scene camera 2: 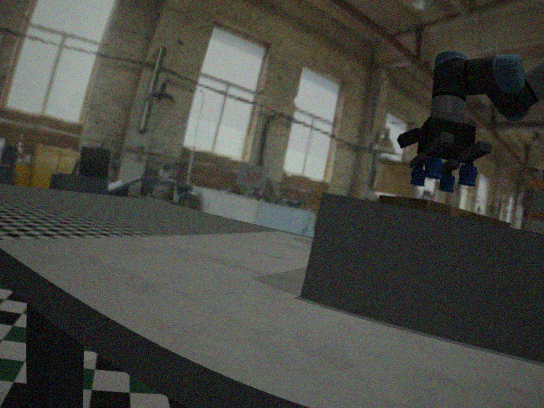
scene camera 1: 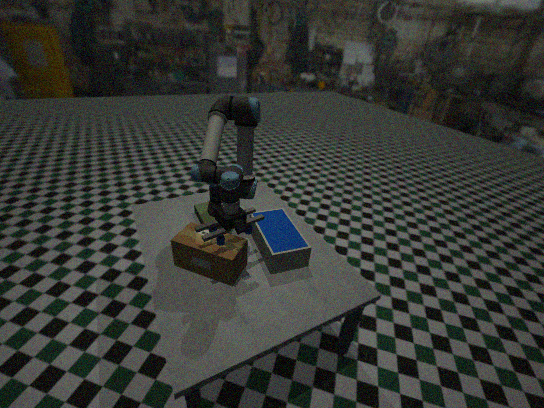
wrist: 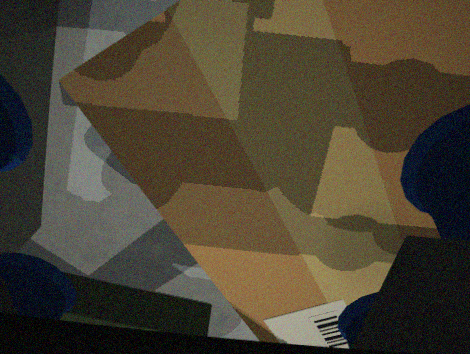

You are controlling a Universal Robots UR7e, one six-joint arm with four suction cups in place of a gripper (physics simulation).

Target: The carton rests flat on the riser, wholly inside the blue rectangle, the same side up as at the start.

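Places are measured from the arm's base along level axes (x ahead, y right, z down), in millimetres.
Where they show: hand at its tool point: (scene camera 2: 439, 184) (scene camera 1: 231, 232) (wrist: 211, 237).
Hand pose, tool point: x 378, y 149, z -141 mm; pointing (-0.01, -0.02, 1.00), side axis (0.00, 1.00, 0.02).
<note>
After its pixels a point has its place.
The brown carton (scene camera 1: 222, 269) {x 455, y 236, z -28 mm} (scene camera 2: 425, 203) {x 416, y 85, z -92 mm} (wrist: 285, 95) {x 416, y 170, z -100 mm} rests flat on the table, left of the riser in scene camera 1. A pale label shows on its long side, and a barcode label (wrist: 300, 325) {x 277, y 204, z -101 mm} is on top. The grey riser (scene camera 1: 291, 261) {x 560, y -75, z 1 mm} (scene camera 2: 425, 280) {x 464, y -205, z 3 mm} bears the blue rectangle (scene camera 1: 282, 231) {x 417, y -127, z -64 mm}, with a pale border. My gripper (scene camera 1: 228, 233) {x 378, y 149, z -141 mm} (scene camera 2: 443, 176) (wrist: 215, 226) {x 378, y 149, z -141 mm} hangs over the carton. In scene camera 2 a gap shows between its blue cups and the carton's top, so it is open and holds nothing. The riser hides the carton's lower part there.
A green object (scene camera 1: 202, 212) {x -37, y 99, z 2 mm} (wrist: 140, 304) {x 90, y 45, z 33 mm} lies on the table (scene camera 1: 280, 310) {x 716, y 111, z 56 mm} (scene camera 2: 210, 320) {x 640, y -302, z 56 mm} behind the carton, partly hidden by the arm in scene camera 1. The riser stands close to the carton's right end. The table's front edge and legs show in scene camera 1.
</note>
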